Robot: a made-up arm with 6 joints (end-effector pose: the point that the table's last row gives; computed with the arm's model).
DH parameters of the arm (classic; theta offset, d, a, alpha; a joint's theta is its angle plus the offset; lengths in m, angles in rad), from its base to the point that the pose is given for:
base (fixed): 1.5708 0.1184 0 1.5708
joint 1: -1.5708 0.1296 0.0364 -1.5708
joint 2: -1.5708 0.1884 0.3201 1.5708
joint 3: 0 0.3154 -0.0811 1.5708
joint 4: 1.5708 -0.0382 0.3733 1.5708
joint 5: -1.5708 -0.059 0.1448 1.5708
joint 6: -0.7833 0 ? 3.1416
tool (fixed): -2.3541 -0.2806 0 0
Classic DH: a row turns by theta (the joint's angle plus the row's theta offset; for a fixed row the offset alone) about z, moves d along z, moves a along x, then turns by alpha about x.
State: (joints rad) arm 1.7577 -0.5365 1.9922 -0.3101 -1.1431 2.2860
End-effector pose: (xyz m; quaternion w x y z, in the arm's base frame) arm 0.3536 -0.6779 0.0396 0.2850 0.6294 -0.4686 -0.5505
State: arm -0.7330 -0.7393 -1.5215 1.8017 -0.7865 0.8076
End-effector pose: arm 0.0985 0.4582 0.0124 0.3191 0.1030 0.7789 0.5300
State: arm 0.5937 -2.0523 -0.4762 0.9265 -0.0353 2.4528
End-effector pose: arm -0.1367 0.3873 0.3965 0.4466 -0.8571 0.1558 0.2040
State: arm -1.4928 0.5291 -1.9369 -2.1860 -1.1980 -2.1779
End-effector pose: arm 0.4936 0.1623 -0.1497 0.8470 0.4216 0.1992 0.2552
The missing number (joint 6, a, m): -0.1356
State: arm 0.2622 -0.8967 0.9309 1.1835 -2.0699 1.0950
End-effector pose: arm -0.0967 -0.4758 0.3377 0.0042 0.1010 -0.7721 -0.6274
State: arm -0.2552 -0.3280 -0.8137 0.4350 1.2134 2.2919
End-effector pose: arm 0.2020 0.8712 0.5327 0.2573 0.6267 0.1271 -0.7245
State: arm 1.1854 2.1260 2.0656 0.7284 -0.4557 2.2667
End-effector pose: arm 0.1077 0.4523 -0.1335 0.3211 0.2735 0.9031 0.0804
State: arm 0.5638 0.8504 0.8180 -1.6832 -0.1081 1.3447
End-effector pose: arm 0.6608 0.1860 0.2581 0.6314 -0.5142 0.4939 0.3052
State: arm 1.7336 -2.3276 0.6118 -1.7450 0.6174 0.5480
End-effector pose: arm -0.2779 -0.0010 0.5270 0.5074 0.7552 0.0453 -0.4124
